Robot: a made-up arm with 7 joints.
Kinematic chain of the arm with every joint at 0, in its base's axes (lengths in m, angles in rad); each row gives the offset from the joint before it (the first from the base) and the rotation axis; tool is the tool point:
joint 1: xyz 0 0 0.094 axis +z
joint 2: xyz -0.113 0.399 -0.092 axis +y
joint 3: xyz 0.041 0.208 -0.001 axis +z
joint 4: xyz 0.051 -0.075 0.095 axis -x
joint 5: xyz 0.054 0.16 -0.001 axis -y
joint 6: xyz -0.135 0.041 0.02 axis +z
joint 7: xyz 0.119 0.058 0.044 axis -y
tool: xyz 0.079 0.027 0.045
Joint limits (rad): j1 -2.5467..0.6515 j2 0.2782..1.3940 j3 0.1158..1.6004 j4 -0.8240..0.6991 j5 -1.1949..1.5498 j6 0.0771..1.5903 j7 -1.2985..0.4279
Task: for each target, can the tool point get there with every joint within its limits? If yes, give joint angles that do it. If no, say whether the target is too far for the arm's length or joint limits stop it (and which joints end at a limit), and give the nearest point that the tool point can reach.
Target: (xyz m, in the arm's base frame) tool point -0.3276 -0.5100 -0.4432
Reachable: no: joint limits stop it (at a limit: joint 1, joint 2, joint 3, joint 4, joint 5, joint 6, joint 7) | nearest point -0.0323 -0.7621 -0.0922 | short by 0.523 m
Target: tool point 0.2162 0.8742 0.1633
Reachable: yes | joints -0.5131 0.4258 0.6709 -0.0975 1.1729 0.9383 -0.1850
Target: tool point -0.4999 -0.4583 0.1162
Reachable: no: joint limits stop it (at a limit: joint 1, joint 2, joint 3, joint 4, joint 6) | nearest point -0.0066 -0.5986 0.1186 | short by 0.513 m
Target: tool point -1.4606 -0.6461 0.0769
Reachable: no: too far | nearest point -0.7373 0.2160 -0.0064 | short by 1.128 m
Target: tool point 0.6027 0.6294 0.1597
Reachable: yes | joints -0.9521 1.2244 0.8436 0.1713 1.1631 0.7399 -0.7354
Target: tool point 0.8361 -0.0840 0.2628
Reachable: yes | joints -1.7060 0.7767 0.9040 -0.3907 0.1520 0.5912 -1.1378
